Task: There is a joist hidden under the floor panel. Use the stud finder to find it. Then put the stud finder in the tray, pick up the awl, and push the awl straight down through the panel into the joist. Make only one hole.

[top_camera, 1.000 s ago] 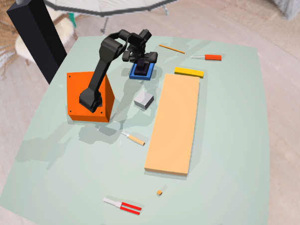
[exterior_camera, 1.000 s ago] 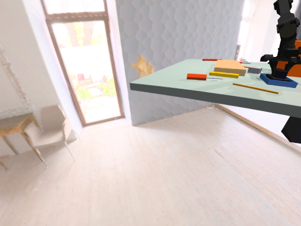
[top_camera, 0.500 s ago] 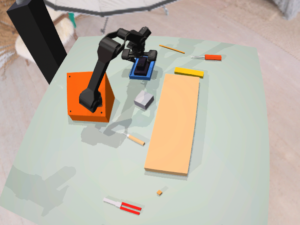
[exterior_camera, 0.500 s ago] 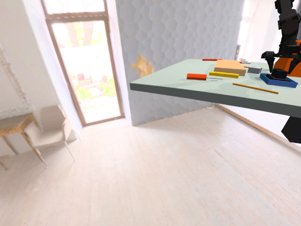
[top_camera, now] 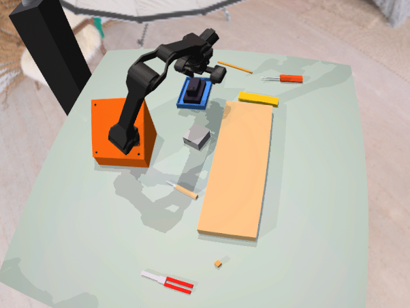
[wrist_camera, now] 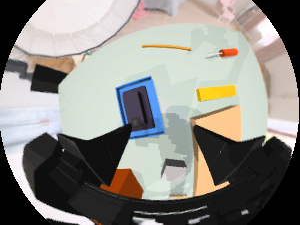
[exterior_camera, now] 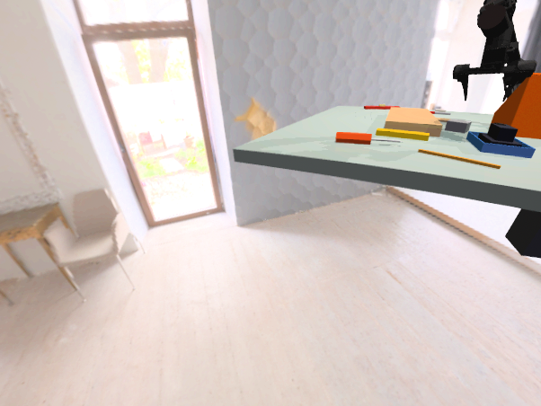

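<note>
Now: gripper tip 390 mm to the left of the awl, 110 mm above it and 80 mm past it. Also, from my gripper tip: blue tray (110 mm below, 50 mm to the left, 50 mm behind); stud finder (70 mm below, 50 mm behind, 30 mm to the left); grey block (190 mm to the right, 100 mm below, 30 mm behind).
</note>
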